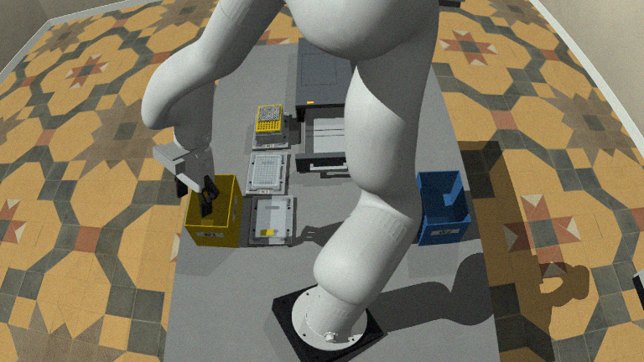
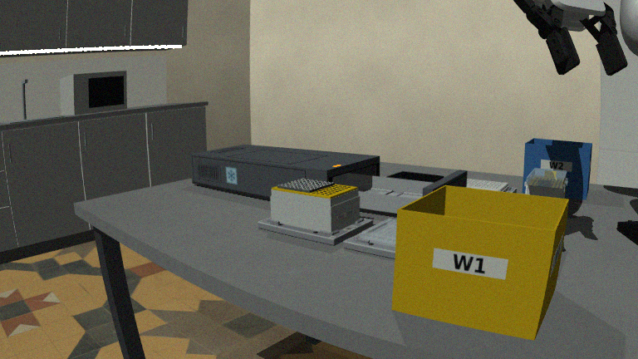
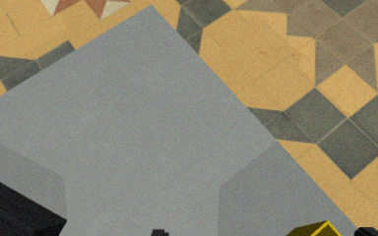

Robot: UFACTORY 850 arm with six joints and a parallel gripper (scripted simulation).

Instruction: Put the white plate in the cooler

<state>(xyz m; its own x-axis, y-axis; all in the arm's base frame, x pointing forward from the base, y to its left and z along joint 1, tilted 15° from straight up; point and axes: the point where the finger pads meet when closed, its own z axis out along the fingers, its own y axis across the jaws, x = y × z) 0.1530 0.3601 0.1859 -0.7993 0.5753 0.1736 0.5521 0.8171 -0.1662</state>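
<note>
The white plate is 31 cm ahead of my hand, 47 cm to the right of it and 26 cm below it. From my hand the other things lie so: white well plate (29 cm ahead, 10 cm to the right, 26 cm below); yellow bin W1 (11 cm ahead, 3 cm to the left, 24 cm below); lid (12 cm ahead, 13 cm to the right, 26 cm below).
</note>
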